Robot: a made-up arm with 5 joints. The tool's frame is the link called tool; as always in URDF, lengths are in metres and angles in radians.
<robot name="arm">
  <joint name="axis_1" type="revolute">
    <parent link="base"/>
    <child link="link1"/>
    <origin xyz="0.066 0 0.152"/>
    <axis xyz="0 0 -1"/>
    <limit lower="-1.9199" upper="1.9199"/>
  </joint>
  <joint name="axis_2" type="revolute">
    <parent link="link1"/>
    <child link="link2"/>
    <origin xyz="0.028 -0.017 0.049"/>
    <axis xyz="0 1 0"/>
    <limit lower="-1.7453" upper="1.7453"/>
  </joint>
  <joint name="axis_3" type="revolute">
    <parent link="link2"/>
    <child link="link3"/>
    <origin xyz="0.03 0 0.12"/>
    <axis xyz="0 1 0"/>
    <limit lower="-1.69" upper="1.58"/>
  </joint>
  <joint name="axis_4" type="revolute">
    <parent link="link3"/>
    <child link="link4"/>
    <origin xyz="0.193 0 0.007"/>
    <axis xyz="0 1 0"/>
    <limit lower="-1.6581" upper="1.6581"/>
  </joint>
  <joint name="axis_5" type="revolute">
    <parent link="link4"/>
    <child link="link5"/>
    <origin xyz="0.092 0.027 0"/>
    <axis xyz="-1 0 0"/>
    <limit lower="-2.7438" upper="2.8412"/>
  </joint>
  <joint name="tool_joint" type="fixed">
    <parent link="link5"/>
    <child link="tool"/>
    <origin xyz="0 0 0" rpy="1.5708 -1.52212 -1.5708"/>
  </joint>
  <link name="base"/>
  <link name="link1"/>
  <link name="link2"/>
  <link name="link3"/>
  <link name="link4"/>
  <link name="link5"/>
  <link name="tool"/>
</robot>
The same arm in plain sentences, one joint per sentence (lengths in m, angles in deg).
The arm has five revolute joints in a row. What follows holds with every joint at zero, and every direction is one of the base frame's. Joint 1 lies 0.066 m along +x and 0.152 m along +z from the base frame's origin and rotates about -z, from -110 to 110 deg. Joint 2 lies 0.028 m along +x and 0.017 m along -y and 0.049 m along +z from joint 1 and rotates about +y, from -100 to 100 deg. Joint 3 lies 0.03 m along +x and 0.12 m along +z from joint 2 and rotates about +y, from -96.83 to 90.53 deg. Joint 4 lies 0.193 m along +x and 0.007 m along +z from joint 3 and rotates about +y, from -95 to 95 deg. Joint 5 lies 0.092 m along +x and 0.027 m along +y from joint 4 and rotates about -x, from -157.21 to 162.79 deg. The tool frame, which is the frame that the pose is given for, lies at the same point as joint 5; its axes are the base frame's turned by roll 90, pitch -87.21 and yaw -90 deg (as in URDF: about the fixed x, then y, then z).
